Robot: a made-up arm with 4 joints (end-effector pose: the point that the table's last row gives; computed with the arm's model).
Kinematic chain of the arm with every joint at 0, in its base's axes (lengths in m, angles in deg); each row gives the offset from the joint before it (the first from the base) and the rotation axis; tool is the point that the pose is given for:
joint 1: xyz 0 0 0.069 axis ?
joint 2: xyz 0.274 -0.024 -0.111 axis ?
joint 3: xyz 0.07 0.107 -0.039 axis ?
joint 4: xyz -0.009 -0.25 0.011 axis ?
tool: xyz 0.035 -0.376 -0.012
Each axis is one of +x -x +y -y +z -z.
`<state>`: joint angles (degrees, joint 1 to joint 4).
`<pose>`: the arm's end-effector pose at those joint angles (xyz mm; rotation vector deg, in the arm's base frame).
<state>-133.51 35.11 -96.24 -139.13</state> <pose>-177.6 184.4 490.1 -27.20 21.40 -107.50</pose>
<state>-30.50 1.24 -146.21 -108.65</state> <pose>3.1 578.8 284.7 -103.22 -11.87 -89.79</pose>
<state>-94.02 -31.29 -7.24 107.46</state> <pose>210.2 176.9 -454.0 45.17 107.18 103.38</pose>
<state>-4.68 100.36 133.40 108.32</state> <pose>232.3 453.0 544.4 -124.76 5.25 -32.32</pose>
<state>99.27 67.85 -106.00 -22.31</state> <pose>94.5 -649.1 -56.8 -17.05 -115.45 -21.00</pose>
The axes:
joint 1: -x
joint 2: -y
joint 3: +z
joint 4: +y

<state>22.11 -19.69 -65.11 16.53</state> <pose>-203.0 -182.3 150.8 -20.80 19.04 -71.49</pose>
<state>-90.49 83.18 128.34 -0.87</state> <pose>377.9 -429.4 557.2 -24.38 -89.43 35.17</pose>
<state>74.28 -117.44 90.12 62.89</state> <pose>-104.1 -650.9 -197.9 41.74 151.49 12.06</pose>
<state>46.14 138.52 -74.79 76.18</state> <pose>719.5 -349.7 -170.8 32.19 -37.06 39.52</pose>
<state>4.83 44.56 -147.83 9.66</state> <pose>104.3 569.4 -322.6 65.41 -18.27 -130.57</pose>
